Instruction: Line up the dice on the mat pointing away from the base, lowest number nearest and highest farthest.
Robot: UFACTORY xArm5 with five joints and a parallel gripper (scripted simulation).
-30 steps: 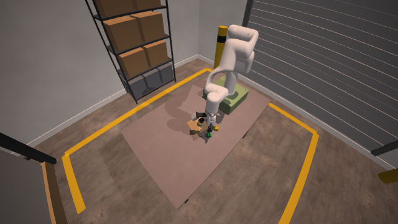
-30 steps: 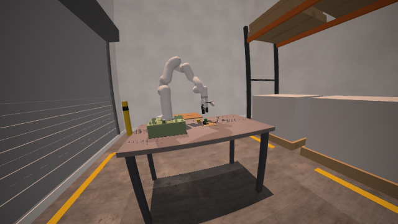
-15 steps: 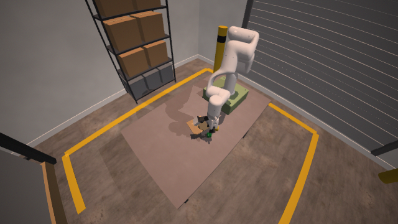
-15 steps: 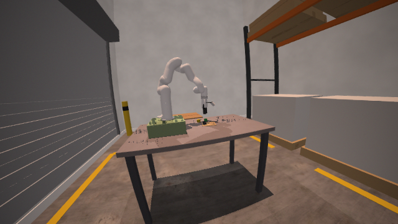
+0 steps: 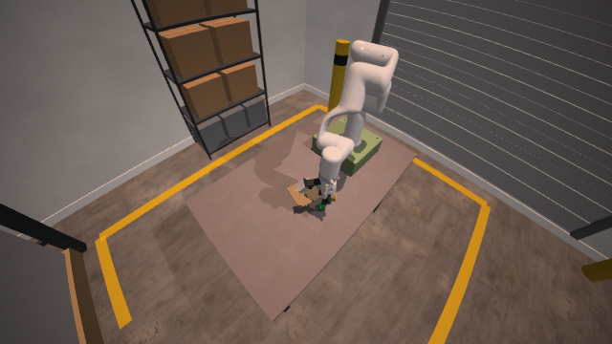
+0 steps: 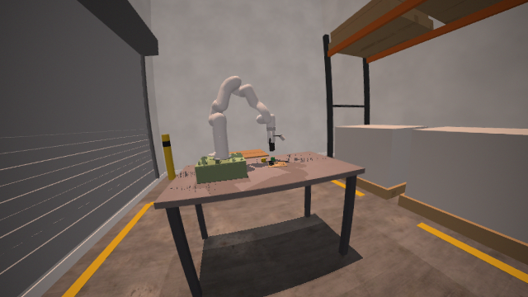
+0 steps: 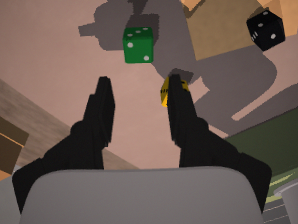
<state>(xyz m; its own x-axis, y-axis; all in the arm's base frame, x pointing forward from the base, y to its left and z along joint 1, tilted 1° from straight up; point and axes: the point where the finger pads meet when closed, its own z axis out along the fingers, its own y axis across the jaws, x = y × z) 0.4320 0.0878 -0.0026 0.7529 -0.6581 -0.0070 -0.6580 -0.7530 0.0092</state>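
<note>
My gripper is now 9 cm above the green die. Also, from my hand: orange mat: 12 cm to the right, 11 cm below, 3 cm behind; then black die: 12 cm to the right, 9 cm below, 7 cm behind; then yellow die: 9 cm below, 8 cm behind, 1 cm to the left.
</note>
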